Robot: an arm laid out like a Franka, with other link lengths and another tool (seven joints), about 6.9 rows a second.
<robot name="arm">
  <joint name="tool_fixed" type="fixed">
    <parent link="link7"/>
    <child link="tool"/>
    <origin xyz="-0.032 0.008 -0.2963" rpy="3.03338 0 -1.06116"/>
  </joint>
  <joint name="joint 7" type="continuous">
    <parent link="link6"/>
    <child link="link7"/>
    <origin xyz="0.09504 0 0" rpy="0 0 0"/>
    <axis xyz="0 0 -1"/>
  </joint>
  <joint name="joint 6" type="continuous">
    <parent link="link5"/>
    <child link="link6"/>
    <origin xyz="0 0 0" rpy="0 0 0"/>
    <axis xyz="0 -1 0"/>
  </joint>
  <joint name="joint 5" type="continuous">
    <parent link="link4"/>
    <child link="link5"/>
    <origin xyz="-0.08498 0 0.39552" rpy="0 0 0"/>
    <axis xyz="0 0 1"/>
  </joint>
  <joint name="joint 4" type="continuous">
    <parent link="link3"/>
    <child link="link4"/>
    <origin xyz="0.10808 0 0" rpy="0 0 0"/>
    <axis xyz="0 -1 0"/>
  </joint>
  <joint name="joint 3" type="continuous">
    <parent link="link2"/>
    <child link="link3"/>
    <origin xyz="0 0 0.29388" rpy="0 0 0"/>
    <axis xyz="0 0 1"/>
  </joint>
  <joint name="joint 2" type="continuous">
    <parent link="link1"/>
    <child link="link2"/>
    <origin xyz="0 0 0" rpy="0 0 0"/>
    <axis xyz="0 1 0"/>
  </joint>
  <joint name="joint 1" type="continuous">
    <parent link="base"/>
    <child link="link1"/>
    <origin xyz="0 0 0.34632" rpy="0 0 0"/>
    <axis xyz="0 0 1"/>
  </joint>
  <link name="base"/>
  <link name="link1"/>
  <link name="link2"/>
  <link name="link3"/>
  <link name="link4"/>
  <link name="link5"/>
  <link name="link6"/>
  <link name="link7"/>
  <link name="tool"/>
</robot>
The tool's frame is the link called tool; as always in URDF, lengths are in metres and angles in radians. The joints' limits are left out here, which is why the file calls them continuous.
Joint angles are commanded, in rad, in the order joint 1, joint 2, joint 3, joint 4, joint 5, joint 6, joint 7. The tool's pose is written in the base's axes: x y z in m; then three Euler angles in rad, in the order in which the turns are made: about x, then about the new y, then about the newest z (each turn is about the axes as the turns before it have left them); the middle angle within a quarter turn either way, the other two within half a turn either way. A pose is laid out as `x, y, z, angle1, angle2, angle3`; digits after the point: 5 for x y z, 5 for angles.
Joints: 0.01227 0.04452 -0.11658 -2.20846 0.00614 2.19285 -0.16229
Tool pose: 0.52341, -0.05174, 0.15235, 3.08924, -0.15083, 1.00099
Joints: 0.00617 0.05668 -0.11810 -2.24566 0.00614 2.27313 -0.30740
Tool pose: 0.52560, -0.06132, 0.13485, 3.07267, -0.11140, 0.86473
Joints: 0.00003 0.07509 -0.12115 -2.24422 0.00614 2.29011 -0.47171
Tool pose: 0.52689, -0.07230, 0.12667, 3.05854, -0.09969, 0.70918
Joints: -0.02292 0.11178 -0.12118 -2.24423 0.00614 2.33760 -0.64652
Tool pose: 0.53166, -0.09194, 0.10991, 3.04337, -0.07624, 0.55799
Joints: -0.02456 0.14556 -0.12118 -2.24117 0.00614 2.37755 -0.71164
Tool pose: 0.53721, -0.09662, 0.09547, 3.03443, -0.06156, 0.49505
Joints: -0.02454 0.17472 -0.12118 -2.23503 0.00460 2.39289 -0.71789
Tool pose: 0.53751, -0.09794, 0.08311, 3.03050, -0.06883, 0.48643
